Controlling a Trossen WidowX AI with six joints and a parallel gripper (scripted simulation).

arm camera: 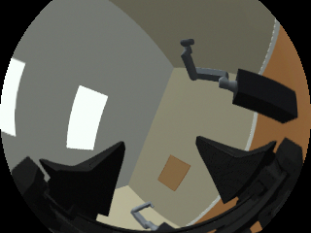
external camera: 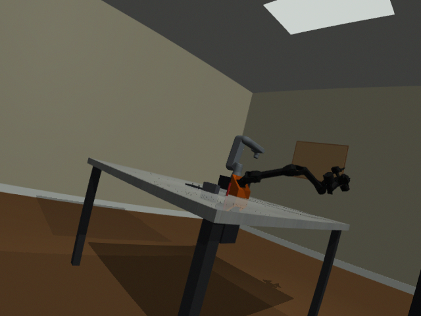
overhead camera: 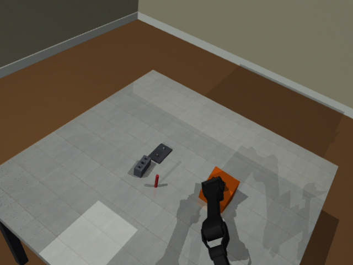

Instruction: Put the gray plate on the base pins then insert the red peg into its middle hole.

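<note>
The gray plate is 79 cm ahead of my gripper tip, 50 cm to the right of it and 31 cm below it. Round my gripper tip: dark base (78 cm ahead, 64 cm to the right, 34 cm below); red peg (68 cm ahead, 46 cm to the right, 31 cm below).
</note>
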